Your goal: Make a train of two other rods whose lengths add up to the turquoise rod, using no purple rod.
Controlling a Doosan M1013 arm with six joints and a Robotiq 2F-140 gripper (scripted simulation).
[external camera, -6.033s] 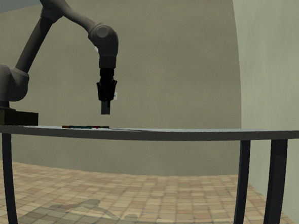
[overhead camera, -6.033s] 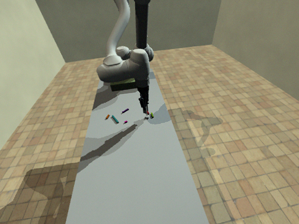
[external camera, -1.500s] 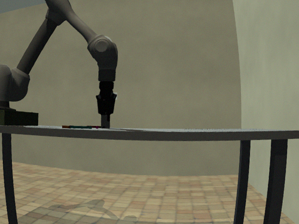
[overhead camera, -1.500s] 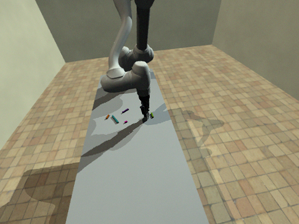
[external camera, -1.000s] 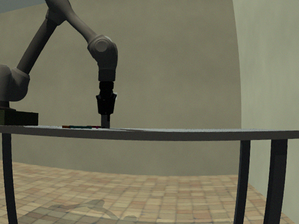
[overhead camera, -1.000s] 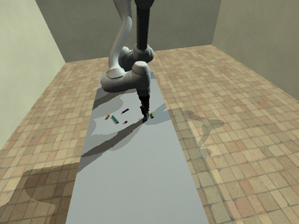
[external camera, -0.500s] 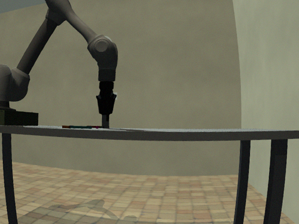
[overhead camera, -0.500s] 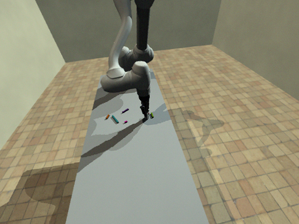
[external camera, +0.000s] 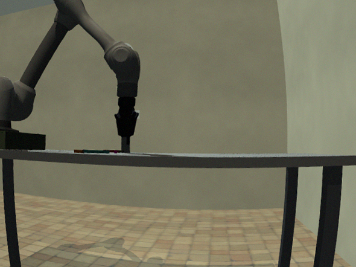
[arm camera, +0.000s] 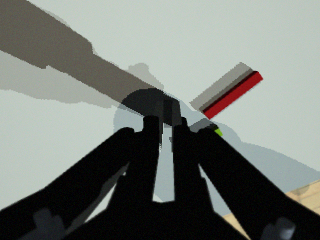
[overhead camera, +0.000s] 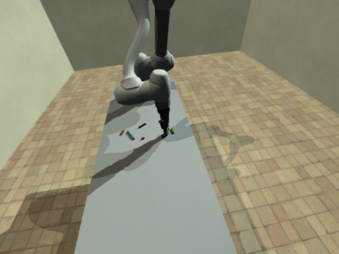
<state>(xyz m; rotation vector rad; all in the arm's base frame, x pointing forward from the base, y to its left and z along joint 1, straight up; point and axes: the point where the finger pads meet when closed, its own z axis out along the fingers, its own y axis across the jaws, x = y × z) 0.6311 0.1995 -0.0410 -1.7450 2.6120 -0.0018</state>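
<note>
Right now the lime rod is 5 cm to the left of my hand, 3 cm below it and 2 cm behind it. The rest, counted from my hand: grey rod 3 cm below; magenta rod 16 cm to the right, 3 cm below, 3 cm ahead; red rod 7 cm behind, 3 cm below, 1 cm to the left.
</note>
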